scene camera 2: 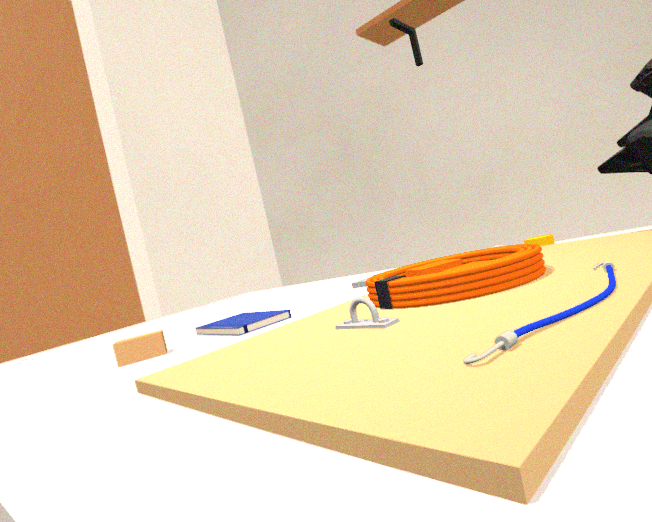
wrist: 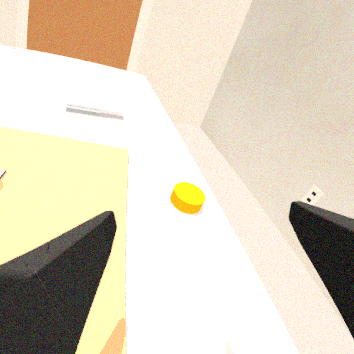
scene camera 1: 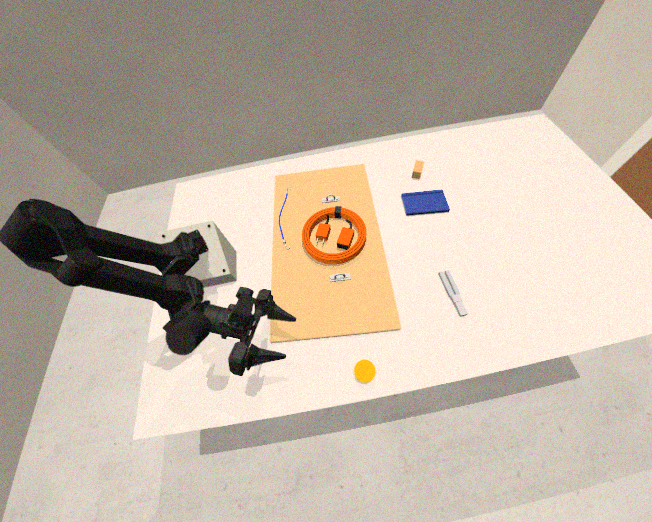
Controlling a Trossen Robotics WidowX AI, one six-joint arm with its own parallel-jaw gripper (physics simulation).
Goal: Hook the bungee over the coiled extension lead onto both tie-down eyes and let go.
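Frame: origin at the arm's base, x ahead, y left, z up, level; metres.
Seen in the pictures: gripper, fingertip midpoint: (scene camera 2: 609, 157) (wrist: 202, 214) (scene camera 1: 291, 337); arm's base at its link origin: (scene camera 1: 193, 244).
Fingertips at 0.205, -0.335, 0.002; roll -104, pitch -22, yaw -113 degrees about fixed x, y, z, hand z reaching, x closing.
Pixels of each thing's middle, then the offset from my fingertips to it, as dx, dy, dz. Level surfaces: height alone.
- blue bungee at the middle of its body: (scene camera 2: 584, 295) +0.050, +0.432, -0.112
- wooden board at its surface level: dz -0.115
- orange coiled extension lead at the middle of its body: (scene camera 2: 449, 274) (scene camera 1: 334, 233) +0.186, +0.291, -0.100
- far eye at the middle of its body: (scene camera 2: 363, 310) (scene camera 1: 330, 197) +0.223, +0.440, -0.101
- yellow disc at the middle of its body: (wrist: 187, 196) (scene camera 2: 539, 242) (scene camera 1: 364, 371) +0.131, -0.102, -0.117
- grey tool at the middle of its body: (wrist: 95, 111) (scene camera 1: 453, 292) +0.429, +0.005, -0.121
- blue book at the middle of its body: (scene camera 2: 241, 322) (scene camera 1: 424, 202) +0.510, +0.317, -0.121
- small wooden block at the middle of its body: (scene camera 2: 141, 347) (scene camera 1: 417, 169) +0.558, +0.457, -0.112
The blue bungee (scene camera 1: 280, 217) (scene camera 2: 566, 312) lies slightly curved on the wooden board (scene camera 1: 310, 315) (scene camera 2: 326, 402) (wrist: 60, 180), with a metal hook at each end. It is apart from both tie-down eyes. The orange coiled extension lead (scene camera 1: 306, 248) (scene camera 2: 462, 285) lies flat on the board between the far eye (scene camera 1: 330, 199) (scene camera 2: 364, 313) and the near eye (scene camera 1: 340, 277). The near eye is hidden behind the coil in scene camera 2. My gripper (scene camera 1: 290, 337) (wrist: 202, 214) is open and empty, above the near left corner of the board, away from the bungee.
A yellow disc (scene camera 1: 364, 370) (scene camera 2: 539, 239) (wrist: 188, 198) lies near the table's front edge. A grey tool (scene camera 1: 452, 293) (wrist: 95, 111), a blue book (scene camera 1: 425, 202) (scene camera 2: 244, 321) and a small wooden block (scene camera 1: 417, 169) (scene camera 2: 140, 348) lie right of the board. A grey-white box (scene camera 1: 224, 247) stands left of the board.
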